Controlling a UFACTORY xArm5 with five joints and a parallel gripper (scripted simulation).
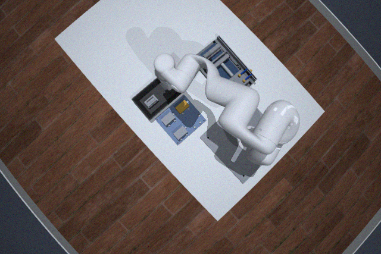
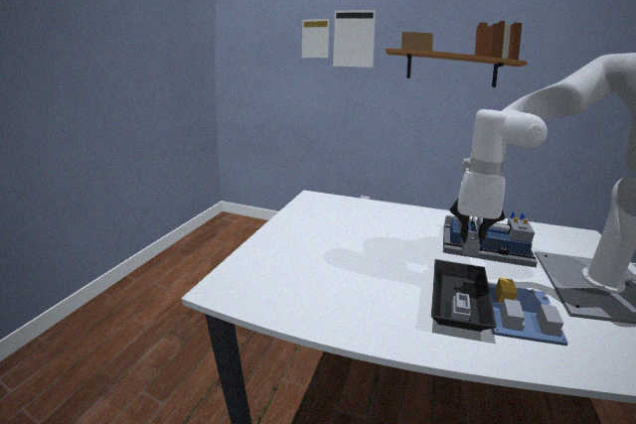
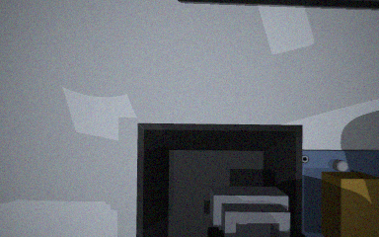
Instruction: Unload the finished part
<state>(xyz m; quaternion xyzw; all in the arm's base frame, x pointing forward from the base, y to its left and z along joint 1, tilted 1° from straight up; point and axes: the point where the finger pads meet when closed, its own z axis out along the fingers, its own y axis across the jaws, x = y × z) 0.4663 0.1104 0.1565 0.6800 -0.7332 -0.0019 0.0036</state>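
Right now my hand is 120 mm past the yellow block, 20 mm to the right of it and 140 mm above it. Also, from my hand: blue fixture plate 160 mm behind, 70 mm to the left, 160 mm below.
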